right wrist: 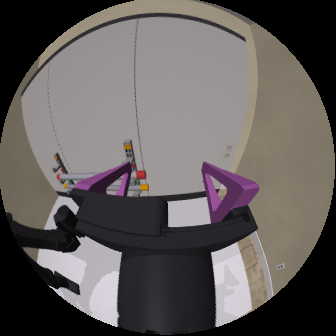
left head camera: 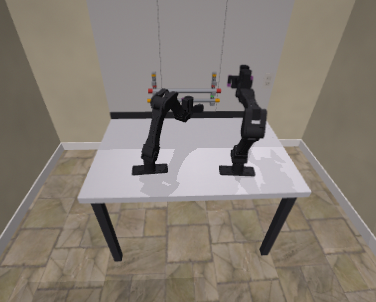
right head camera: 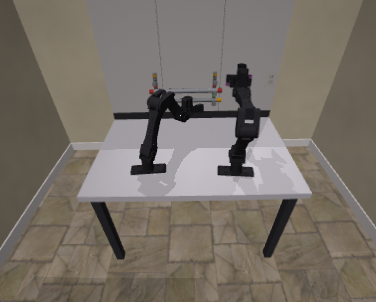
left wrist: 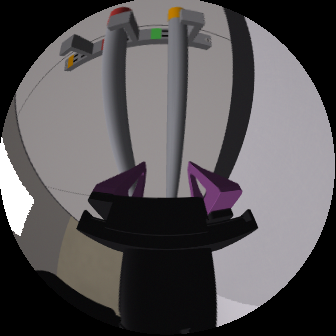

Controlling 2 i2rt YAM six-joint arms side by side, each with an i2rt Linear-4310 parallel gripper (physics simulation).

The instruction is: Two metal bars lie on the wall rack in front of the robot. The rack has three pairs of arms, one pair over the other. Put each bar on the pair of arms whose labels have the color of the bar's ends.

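Where they show: left gripper, fingertip midpoint: (left wrist: 166, 165); right gripper, fingertip midpoint: (right wrist: 166, 165); left arm's base, link origin: (left head camera: 150, 169) (right head camera: 148, 169); right arm's base, link origin: (left head camera: 236, 171) (right head camera: 235, 171).
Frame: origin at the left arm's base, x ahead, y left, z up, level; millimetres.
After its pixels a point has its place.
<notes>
The red-ended bar (left head camera: 190, 90) {x 499, y -293, z 250 mm} (right head camera: 195, 90) {x 496, y -322, z 250 mm} (left wrist: 114, 75) {x 492, y -374, z 234 mm} (right wrist: 141, 175) {x 482, y -494, z 249 mm} lies on the middle, red-labelled arms of the wall rack (left head camera: 154, 79) {x 552, y -52, z 316 mm} (right head camera: 155, 78) {x 551, y -54, z 327 mm} (right wrist: 128, 145). The orange-ended bar (left head camera: 217, 100) {x 495, y -490, z 170 mm} (right head camera: 218, 100) {x 494, y -487, z 167 mm} (left wrist: 177, 75) {x 502, y -371, z 166 mm} (right wrist: 144, 187) {x 495, y -493, z 172 mm} lies below it on the bottom, green-labelled arms. The top, orange-labelled arms hold no bar. My left gripper (left wrist: 166, 165) {x 490, y -261, z 178 mm} is partly open and empty at the bars; the orange-ended bar runs between its fingertips in the left wrist view. My right gripper (left head camera: 240, 81) {x 321, y -552, z 402 mm} (right head camera: 239, 80) {x 321, y -552, z 402 mm} (right wrist: 166, 165) {x 321, y -552, z 402 mm} is wide open and empty, raised right of the rack.
Both arms stand on the white table (left head camera: 195, 187) {x -160, y -235, z 0 mm} (right head camera: 195, 187) {x -161, y -252, z 0 mm}. A black strip (left head camera: 125, 115) {x 590, y 187, z 30 mm} (right head camera: 130, 116) {x 589, y 172, z 26 mm} runs along the table's back edge, below the rack. The grey wall panel (right wrist: 190, 90) {x 525, y -659, z 513 mm} stands behind the rack. My left arm's elbow partly covers the rack's left side in the right head view.
</notes>
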